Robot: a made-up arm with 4 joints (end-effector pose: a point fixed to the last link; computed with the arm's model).
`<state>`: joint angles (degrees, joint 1 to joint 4).
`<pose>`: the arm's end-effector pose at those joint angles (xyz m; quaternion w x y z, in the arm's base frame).
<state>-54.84 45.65 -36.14 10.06</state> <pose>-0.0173 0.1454 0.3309 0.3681 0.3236 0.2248 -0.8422</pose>
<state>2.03 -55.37 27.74 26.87</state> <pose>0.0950 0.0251 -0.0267 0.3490 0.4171 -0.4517 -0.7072</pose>
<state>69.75 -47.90 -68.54 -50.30</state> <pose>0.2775 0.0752 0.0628 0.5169 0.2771 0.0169 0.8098</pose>
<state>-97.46 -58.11 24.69 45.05</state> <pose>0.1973 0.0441 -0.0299 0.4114 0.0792 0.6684 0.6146</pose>
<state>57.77 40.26 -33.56 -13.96</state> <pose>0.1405 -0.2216 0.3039 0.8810 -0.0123 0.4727 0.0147</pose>
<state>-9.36 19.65 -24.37 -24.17</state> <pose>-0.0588 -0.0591 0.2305 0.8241 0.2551 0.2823 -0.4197</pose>
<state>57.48 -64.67 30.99 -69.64</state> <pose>0.1906 -0.0822 -0.0010 0.9467 0.2876 -0.0226 0.1437</pose>
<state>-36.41 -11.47 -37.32 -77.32</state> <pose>0.0460 -0.0391 0.1021 0.9538 0.2386 0.1620 -0.0845</pose>
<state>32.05 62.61 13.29 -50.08</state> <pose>0.1132 -0.1258 0.4854 0.7071 -0.3066 0.6020 -0.2087</pose>
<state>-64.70 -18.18 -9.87 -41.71</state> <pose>0.0016 0.1107 0.1014 0.6526 0.2396 -0.0718 -0.7152</pose>
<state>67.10 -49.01 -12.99 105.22</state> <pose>0.1616 0.0247 0.0157 0.3126 0.7196 -0.0369 -0.6190</pose>
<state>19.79 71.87 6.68 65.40</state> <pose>0.0331 -0.0280 0.4728 0.6224 -0.3482 -0.1646 -0.6814</pose>
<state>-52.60 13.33 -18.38 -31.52</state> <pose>-0.0445 0.1125 0.2149 0.6429 0.3147 0.1561 -0.6806</pose>
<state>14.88 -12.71 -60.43 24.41</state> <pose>0.0715 -0.0715 0.0499 0.7899 0.5592 0.0717 -0.2412</pose>
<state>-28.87 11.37 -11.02 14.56</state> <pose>-0.0718 0.0823 0.2130 0.5401 0.1975 -0.0327 -0.8174</pose>
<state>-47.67 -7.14 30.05 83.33</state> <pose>0.0621 0.1704 0.1214 0.2588 0.1787 0.5354 0.7838</pose>
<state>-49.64 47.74 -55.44 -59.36</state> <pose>-0.0049 0.0644 0.2454 0.6782 0.5756 0.3898 -0.2385</pose>
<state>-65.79 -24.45 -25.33 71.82</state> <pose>0.1219 0.1123 0.0385 0.1029 -0.2548 0.5444 0.7926</pose>
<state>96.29 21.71 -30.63 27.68</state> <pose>0.2468 -0.2196 0.2275 0.9585 0.1059 0.2536 0.0765</pose>
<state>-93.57 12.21 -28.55 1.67</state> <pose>0.1020 0.2359 0.1884 0.1966 0.3056 -0.1183 -0.9241</pose>
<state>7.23 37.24 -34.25 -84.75</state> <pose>0.0403 -0.1195 0.2440 0.7263 0.1925 0.6253 0.2109</pose>
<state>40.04 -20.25 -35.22 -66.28</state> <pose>0.1969 -0.1213 0.0825 0.8559 0.1490 0.1918 0.4566</pose>
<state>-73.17 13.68 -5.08 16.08</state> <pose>0.0541 0.2392 0.2339 0.1527 0.1208 -0.0866 -0.9770</pose>
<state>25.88 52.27 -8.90 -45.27</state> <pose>0.0648 -0.1638 0.4009 0.7753 -0.0885 0.6053 -0.1574</pose>
